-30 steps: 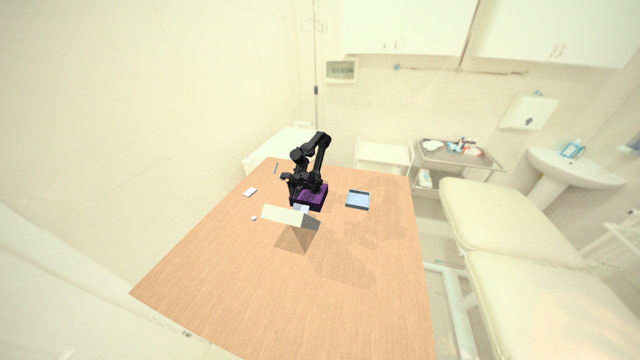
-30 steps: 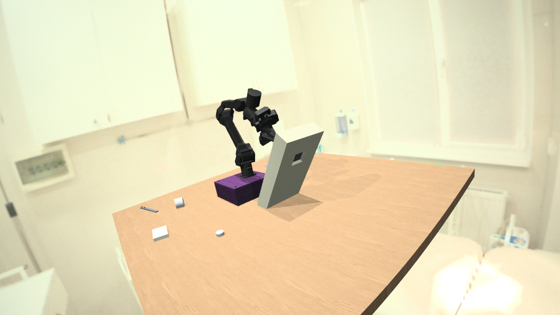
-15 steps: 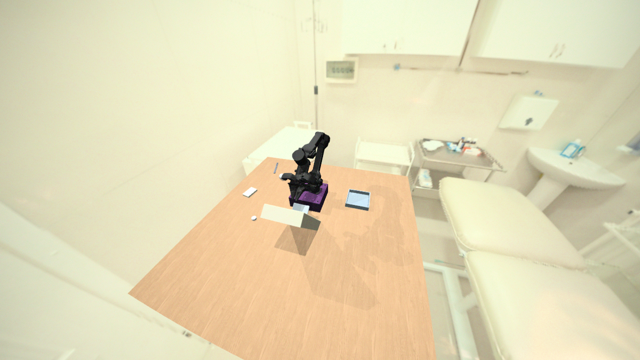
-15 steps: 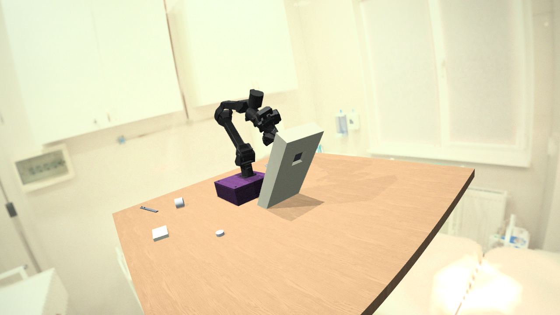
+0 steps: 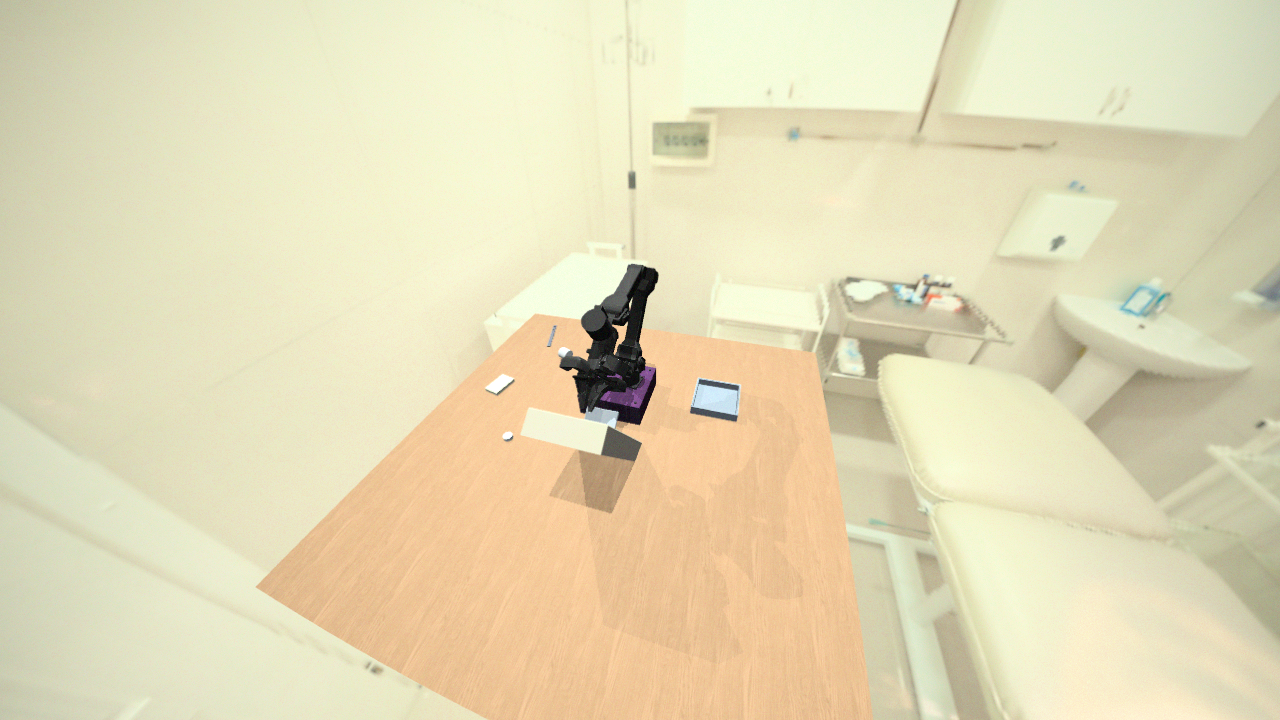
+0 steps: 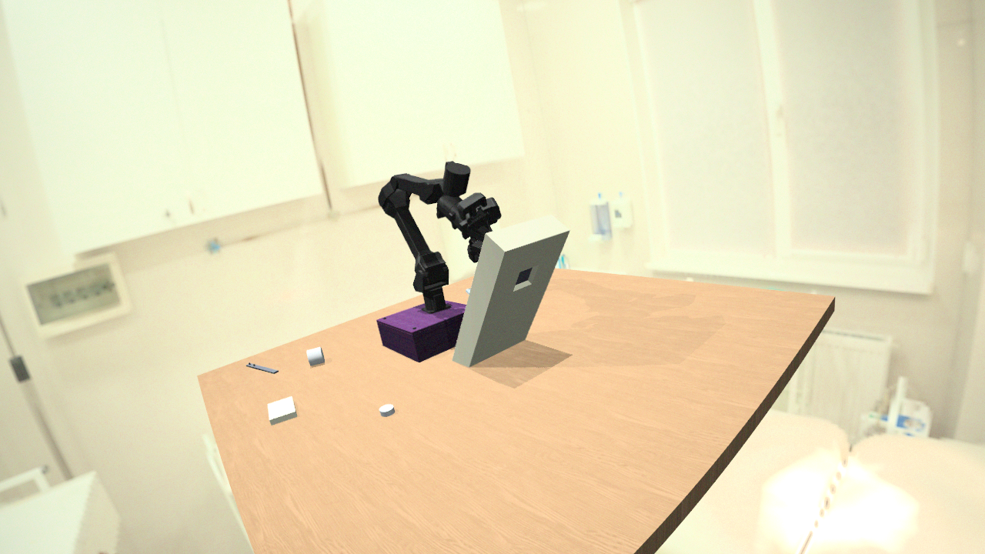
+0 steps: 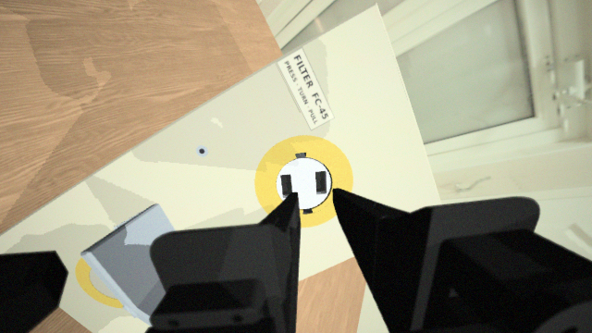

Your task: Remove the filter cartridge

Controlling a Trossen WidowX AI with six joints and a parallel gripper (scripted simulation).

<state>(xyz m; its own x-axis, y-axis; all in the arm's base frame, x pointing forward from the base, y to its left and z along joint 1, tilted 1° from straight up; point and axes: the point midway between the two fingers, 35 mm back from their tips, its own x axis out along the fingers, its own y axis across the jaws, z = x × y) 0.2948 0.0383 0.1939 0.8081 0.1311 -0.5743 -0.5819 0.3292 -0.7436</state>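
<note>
My gripper tip is now 3 cm short of the white round filter cartridge and 3 cm above it. The rest, counted from my gripper tip: grey flap (7 cm behind, 1 cm to the right, 12 cm below); then grey service panel (1 cm behind, 10 cm below); then blue tray (41 cm behind, 23 cm to the left, 25 cm below).
</note>
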